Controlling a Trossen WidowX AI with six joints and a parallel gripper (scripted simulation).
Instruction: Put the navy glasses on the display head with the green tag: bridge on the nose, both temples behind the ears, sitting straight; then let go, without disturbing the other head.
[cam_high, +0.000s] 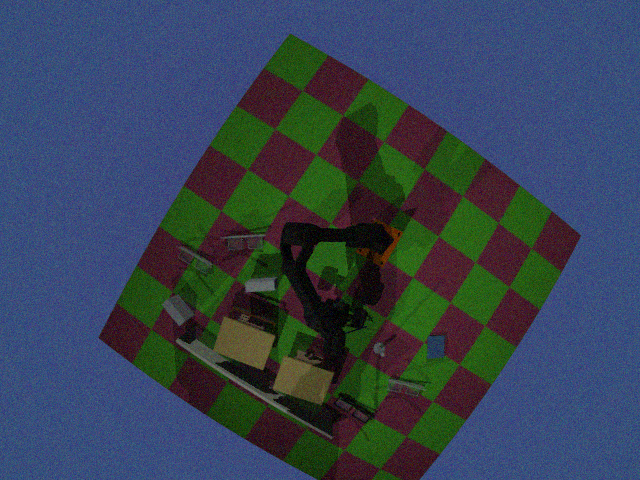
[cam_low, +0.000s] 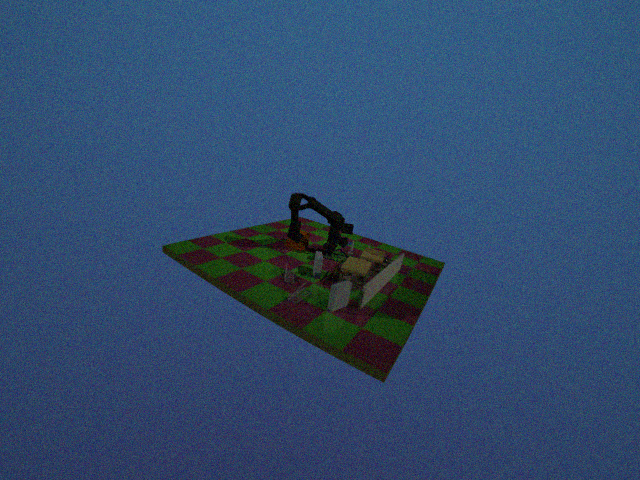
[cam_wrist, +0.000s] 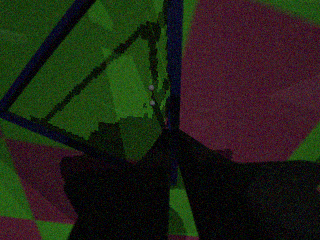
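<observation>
My gripper tip is now 21 cm to the right of the grey peg, 1 cm below it and 1 cm short of it. Round my gripper tip: long low wall (37 cm ahead, 4 cm above, 2 cm to the right); blue square (36 cm to the left, 11 cm behind, 2 cm below).
</observation>
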